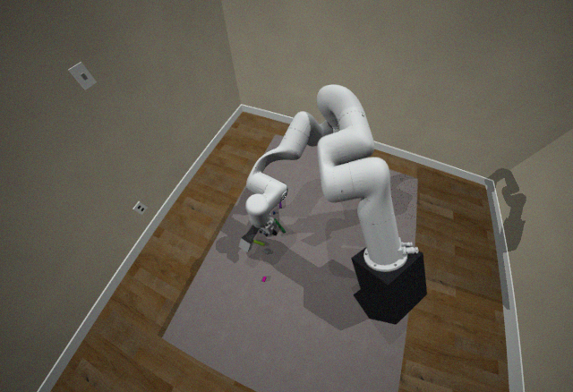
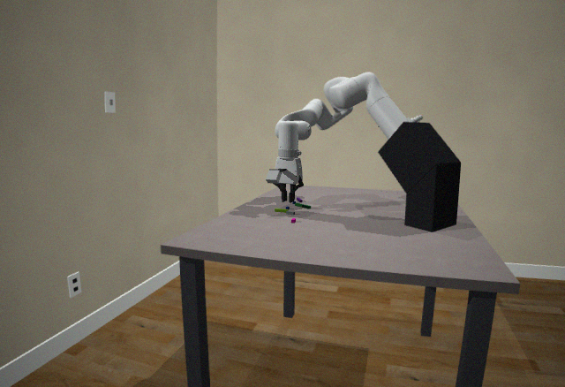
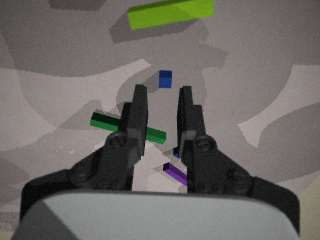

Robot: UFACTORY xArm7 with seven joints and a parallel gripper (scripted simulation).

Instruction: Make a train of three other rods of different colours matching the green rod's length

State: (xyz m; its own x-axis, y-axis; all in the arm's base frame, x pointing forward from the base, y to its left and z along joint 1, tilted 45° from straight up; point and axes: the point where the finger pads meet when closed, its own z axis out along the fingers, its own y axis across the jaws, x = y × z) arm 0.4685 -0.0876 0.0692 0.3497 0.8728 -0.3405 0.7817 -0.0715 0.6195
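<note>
My hand is 2 cm short of the lime rod, 5 cm to the right of it and 5 cm above it. From my hand the other things lie so: grey rod: 1 cm behind, 8 cm to the left, 5 cm below; then green rod: 6 cm behind, 4 cm to the right, 5 cm below; then purple rod: 5 cm behind, 16 cm to the right, 5 cm below.
</note>
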